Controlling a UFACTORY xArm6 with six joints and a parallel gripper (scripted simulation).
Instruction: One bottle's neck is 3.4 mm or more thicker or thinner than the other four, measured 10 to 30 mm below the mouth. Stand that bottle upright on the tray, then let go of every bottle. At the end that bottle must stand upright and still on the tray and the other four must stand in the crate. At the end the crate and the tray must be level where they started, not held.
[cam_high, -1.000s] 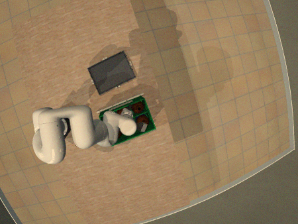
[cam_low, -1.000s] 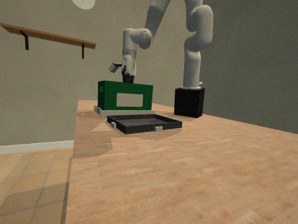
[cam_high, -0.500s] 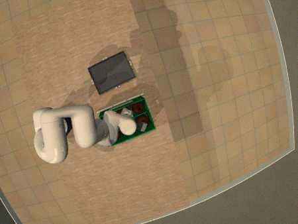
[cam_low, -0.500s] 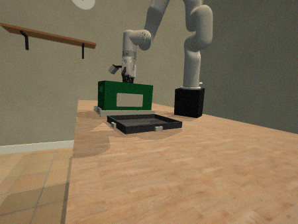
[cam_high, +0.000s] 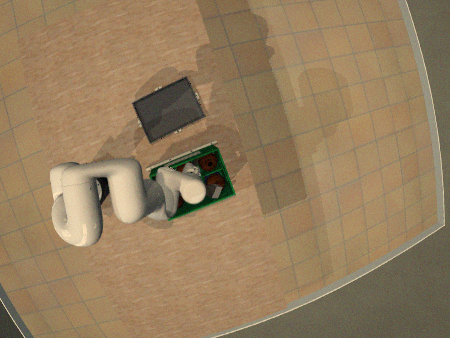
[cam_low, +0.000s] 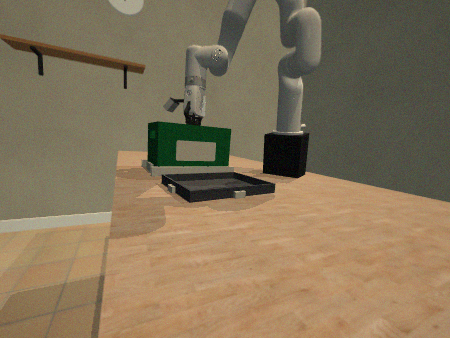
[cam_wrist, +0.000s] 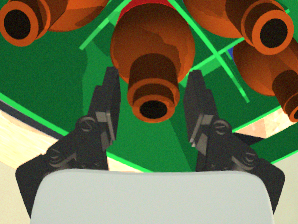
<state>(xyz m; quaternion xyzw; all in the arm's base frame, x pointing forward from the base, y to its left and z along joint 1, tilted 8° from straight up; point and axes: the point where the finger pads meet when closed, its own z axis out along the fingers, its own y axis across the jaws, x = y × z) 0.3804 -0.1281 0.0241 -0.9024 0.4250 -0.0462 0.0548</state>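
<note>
Right now the brown bottle is 70 mm below my hand. The rest, counted from my hand: tray: 40 mm ahead, 250 mm to the left, 150 mm below; green crate: 40 mm to the right, 70 mm below.
</note>
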